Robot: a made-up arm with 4 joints. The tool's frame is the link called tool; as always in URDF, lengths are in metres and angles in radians.
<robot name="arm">
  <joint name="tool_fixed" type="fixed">
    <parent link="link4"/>
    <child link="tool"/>
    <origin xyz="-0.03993 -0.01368 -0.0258" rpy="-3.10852 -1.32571 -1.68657"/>
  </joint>
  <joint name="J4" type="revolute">
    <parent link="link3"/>
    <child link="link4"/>
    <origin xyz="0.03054 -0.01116 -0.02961" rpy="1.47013 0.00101 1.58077"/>
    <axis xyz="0 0 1"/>
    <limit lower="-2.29" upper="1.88"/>
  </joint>
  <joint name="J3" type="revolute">
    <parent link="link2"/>
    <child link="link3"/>
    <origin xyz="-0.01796 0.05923 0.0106" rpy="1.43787 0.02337 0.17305"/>
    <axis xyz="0 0 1"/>
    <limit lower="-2" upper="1.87"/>
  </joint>
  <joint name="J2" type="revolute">
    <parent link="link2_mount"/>
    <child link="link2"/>
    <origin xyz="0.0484 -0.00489 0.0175" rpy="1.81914 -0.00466 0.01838"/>
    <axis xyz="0 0 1"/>
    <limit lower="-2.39" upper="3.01"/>
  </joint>
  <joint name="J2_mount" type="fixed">
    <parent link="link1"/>
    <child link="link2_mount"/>
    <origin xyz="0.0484 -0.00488 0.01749"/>
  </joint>
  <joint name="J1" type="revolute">
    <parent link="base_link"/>
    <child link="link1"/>
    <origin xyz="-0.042 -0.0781 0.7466" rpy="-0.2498 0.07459 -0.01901"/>
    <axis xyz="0 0 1"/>
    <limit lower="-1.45" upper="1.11"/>
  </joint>
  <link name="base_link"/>
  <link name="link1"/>
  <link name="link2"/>
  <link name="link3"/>
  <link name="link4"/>
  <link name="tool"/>
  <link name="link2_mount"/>
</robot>
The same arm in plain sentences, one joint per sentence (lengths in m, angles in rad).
The arm has four revolute joints in a row. What follows holds with every joint at zero, and every direction is one of the base frame's.
The first joint is mounted 0.042 m along -x and 0.0781 m along -y and 0.7466 m along +z from the base frame's origin and rotates about the direction (0.076897, 0.245792, 0.966268), from -1.45 to 1.11 rad.
The second joint is mounted 0.0992 m along +x and 0.0027 m along -y and 0.029 m along +z from the first joint and rotates about -y, from -2.39 to 3.01 rad.
The third joint is mounted 0.0135 m along -x and 0.0106 m along -y and 0.0604 m along +z from the second joint and rotates about the direction (0.100498, -0.132497, -0.986075), from -2 to 1.87 rad.
The fourth joint is mounted 0.0273 m along +x and 0.0157 m along +y and 0.0307 m along +z from the third joint and rotates about +x, from -2.29 to 1.88 rad.
The tool frame, which is the frame that the pose is given for, is mounted 0.0258 m along -x and 0.0414 m along +y and 0.0082 m along +z from the fourth joint; its axes are the base frame's turned by roll -0.2247, pitch -0.2373 and yaw 0.0619 rad (as in URDF: about the fixed x, then y, then z).

